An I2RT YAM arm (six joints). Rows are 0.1 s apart.
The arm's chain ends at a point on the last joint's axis. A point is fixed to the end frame.
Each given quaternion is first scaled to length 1.
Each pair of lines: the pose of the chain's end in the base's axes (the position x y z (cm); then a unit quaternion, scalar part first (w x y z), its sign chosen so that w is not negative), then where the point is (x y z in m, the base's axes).
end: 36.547 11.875 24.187 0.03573 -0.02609 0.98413 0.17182
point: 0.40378 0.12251 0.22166
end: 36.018 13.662 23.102 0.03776 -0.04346 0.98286 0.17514
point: 0.39853 0.14180 0.21121
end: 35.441 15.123 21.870 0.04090 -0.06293 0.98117 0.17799
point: 0.39279 0.15794 0.19941
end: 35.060 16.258 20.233 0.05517 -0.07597 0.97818 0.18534
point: 0.38942 0.17043 0.18440
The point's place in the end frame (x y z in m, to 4 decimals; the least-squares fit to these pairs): -0.0367 -0.0057 0.0226
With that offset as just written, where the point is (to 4 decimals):
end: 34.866 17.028 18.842 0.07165 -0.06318 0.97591 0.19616
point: 0.3882 0.1774 0.1717
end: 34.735 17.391 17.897 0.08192 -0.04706 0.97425 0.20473
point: 0.3873 0.1800 0.1629
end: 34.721 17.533 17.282 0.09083 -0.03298 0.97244 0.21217
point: 0.3875 0.1806 0.1573
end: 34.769 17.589 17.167 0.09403 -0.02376 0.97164 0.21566
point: 0.3881 0.1805 0.1563
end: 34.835 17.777 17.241 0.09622 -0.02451 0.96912 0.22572
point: 0.3888 0.1828 0.1573
